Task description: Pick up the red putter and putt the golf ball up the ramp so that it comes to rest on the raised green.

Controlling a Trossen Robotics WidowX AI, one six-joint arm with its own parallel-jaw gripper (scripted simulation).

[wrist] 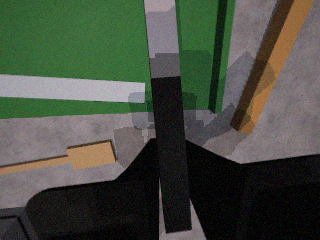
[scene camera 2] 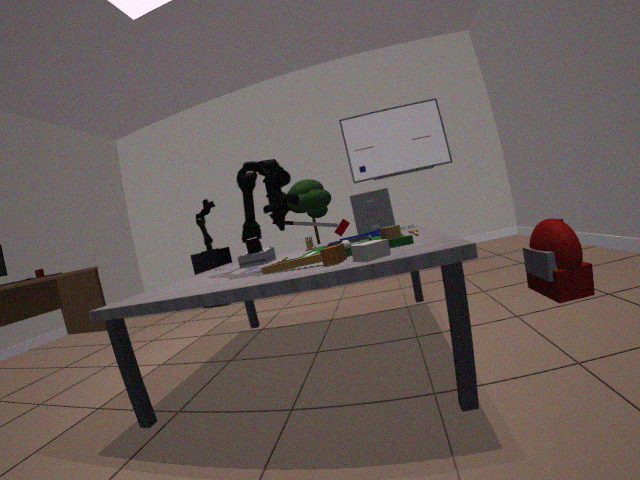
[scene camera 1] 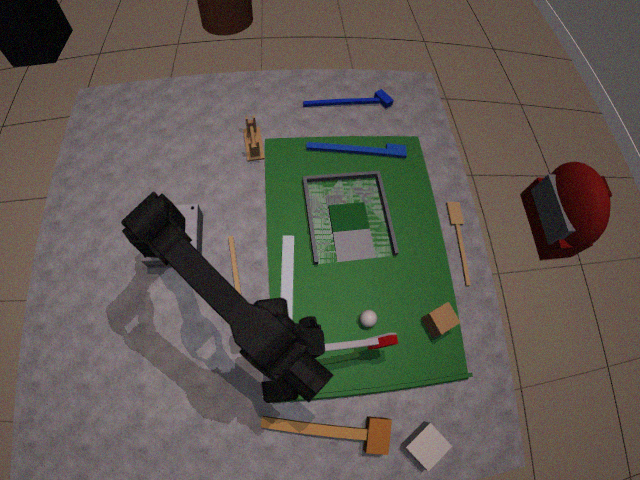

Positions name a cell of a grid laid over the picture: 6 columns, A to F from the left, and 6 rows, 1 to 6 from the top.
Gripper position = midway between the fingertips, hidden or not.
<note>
My gripper (scene camera 1: C5) carries a red putter. Also in view: an orange mallet (scene camera 2: D4), a white strip (scene camera 1: C4) and a tan block (scene camera 1: E4).
My gripper also shows in the wrist view (wrist: D4) and in scene camera 2 (scene camera 2: C3). The wrist view does not show the tan block: it is out of frame.
</note>
